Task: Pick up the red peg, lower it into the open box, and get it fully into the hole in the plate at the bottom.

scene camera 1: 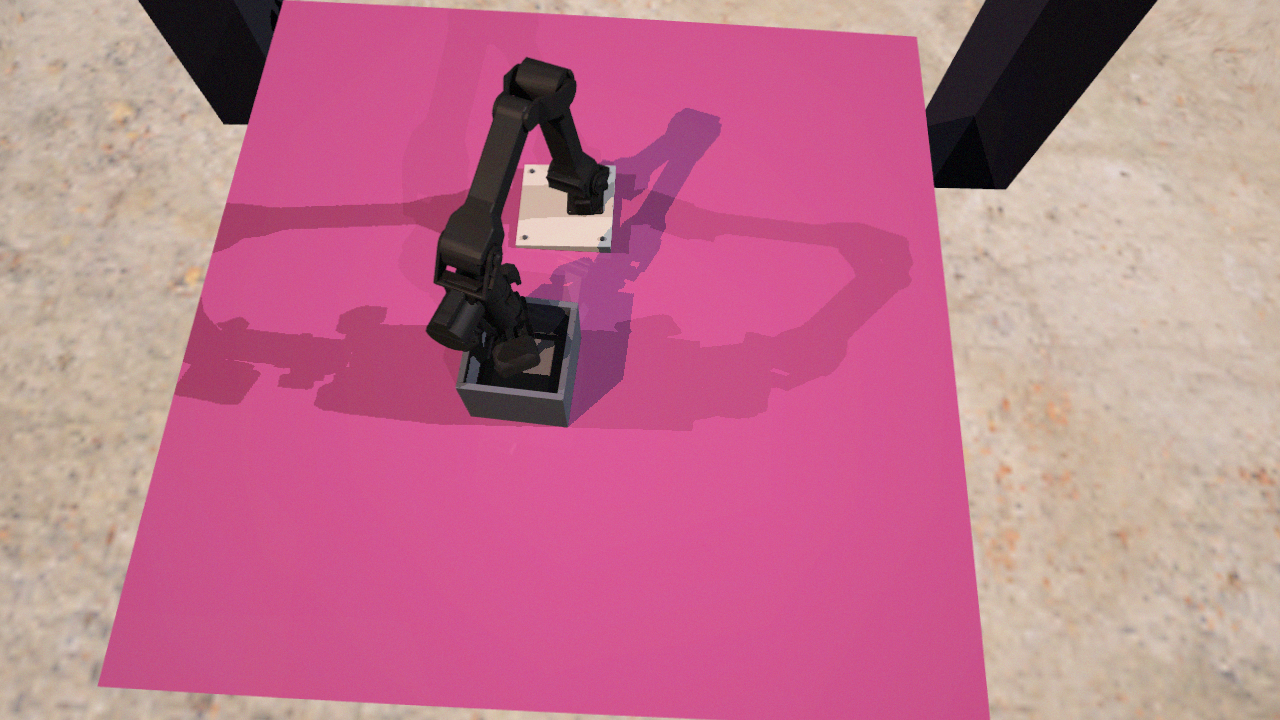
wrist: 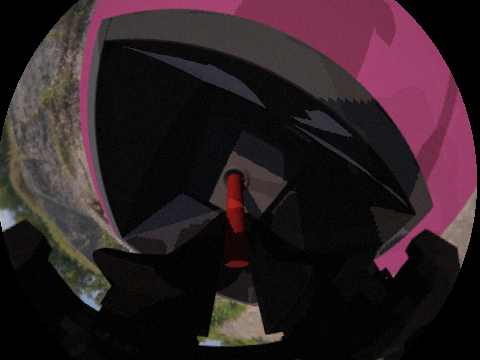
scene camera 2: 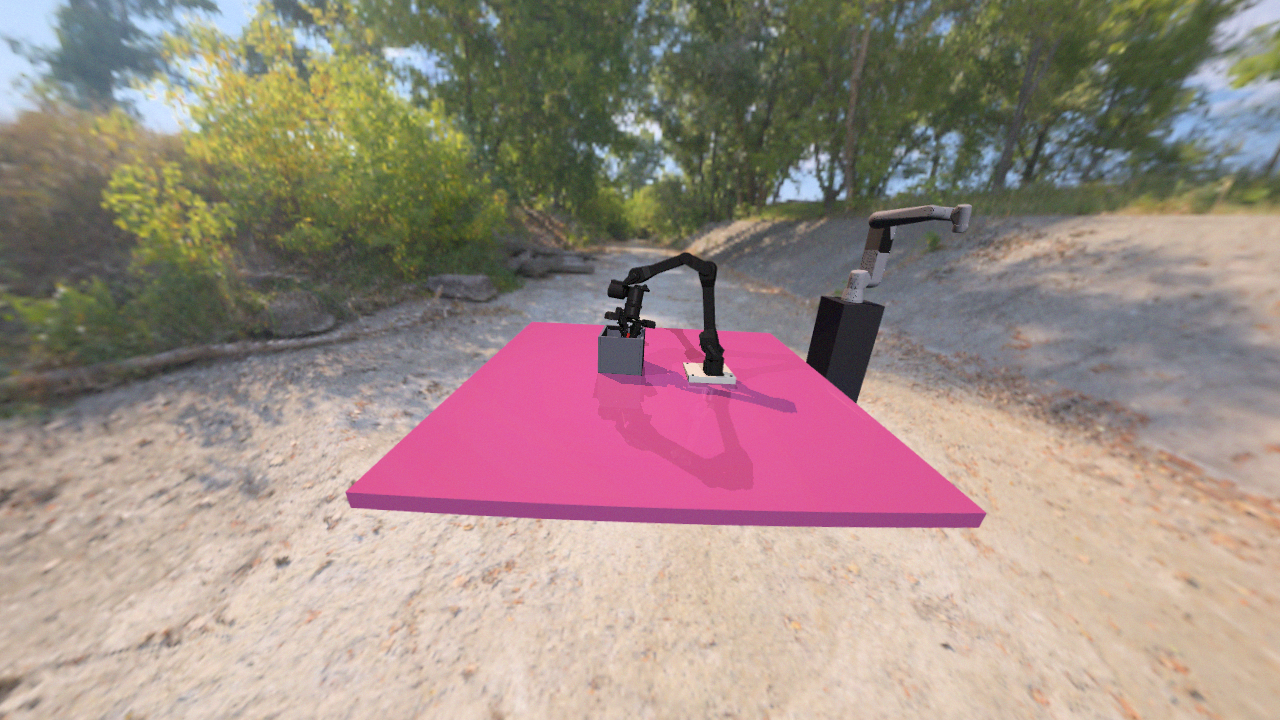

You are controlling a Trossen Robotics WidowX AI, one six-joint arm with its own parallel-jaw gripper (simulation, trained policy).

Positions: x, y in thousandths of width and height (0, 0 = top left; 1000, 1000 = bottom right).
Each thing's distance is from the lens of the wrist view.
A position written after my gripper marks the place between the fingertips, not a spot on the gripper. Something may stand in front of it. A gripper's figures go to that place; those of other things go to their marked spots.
my gripper (wrist: 489, 604): 10 cm
grey box (wrist: 324, 226): 9 cm
grey plate (wrist: 476, 407): 12 cm
